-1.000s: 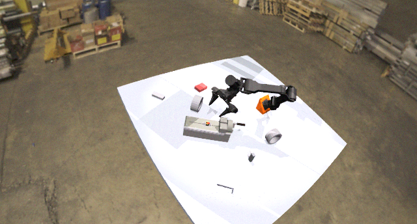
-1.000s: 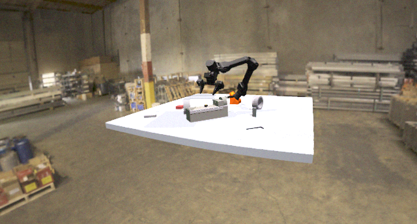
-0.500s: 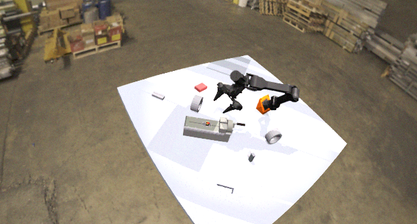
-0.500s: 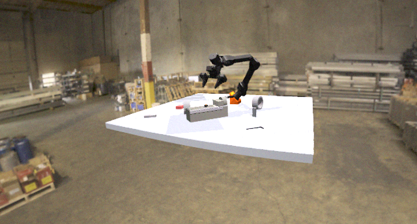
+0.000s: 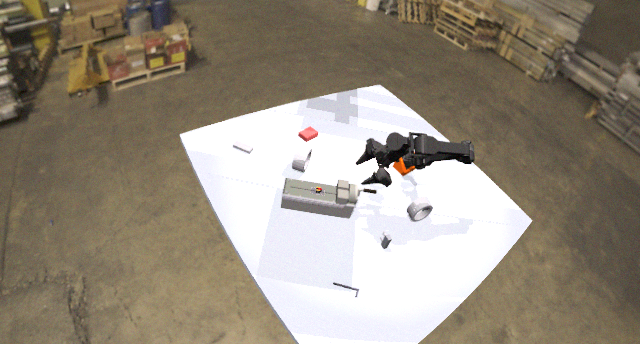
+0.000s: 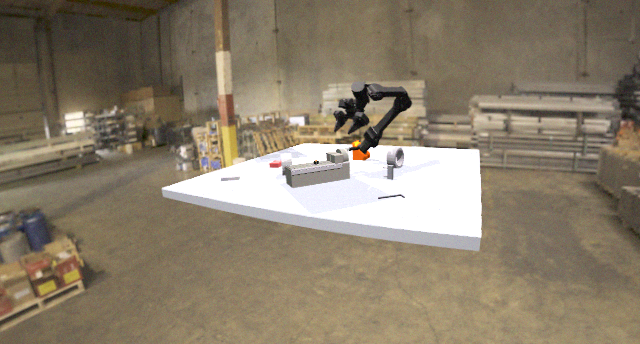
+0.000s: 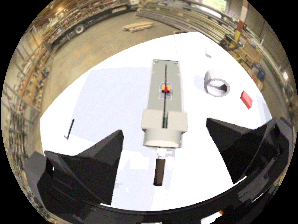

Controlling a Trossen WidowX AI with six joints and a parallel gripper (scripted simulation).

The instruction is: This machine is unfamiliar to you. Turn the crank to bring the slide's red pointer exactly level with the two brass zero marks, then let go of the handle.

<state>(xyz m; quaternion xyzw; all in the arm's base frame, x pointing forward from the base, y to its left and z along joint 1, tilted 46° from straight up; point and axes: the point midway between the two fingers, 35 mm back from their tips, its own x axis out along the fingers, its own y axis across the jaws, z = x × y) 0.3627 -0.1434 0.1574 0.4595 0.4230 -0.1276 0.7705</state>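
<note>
Right now the dark crank handle is 8 cm below my gripper tip, 4 cm to the left of it and 4 cm behind it. Also, from my gripper tip: hex key (26 cm to the left, 24 cm ahead, 19 cm below); red pointer (11 cm below, 9 cm to the right, 8 cm ahead); small clip (20 cm to the left, 17 cm below, 1 cm ahead).
</note>
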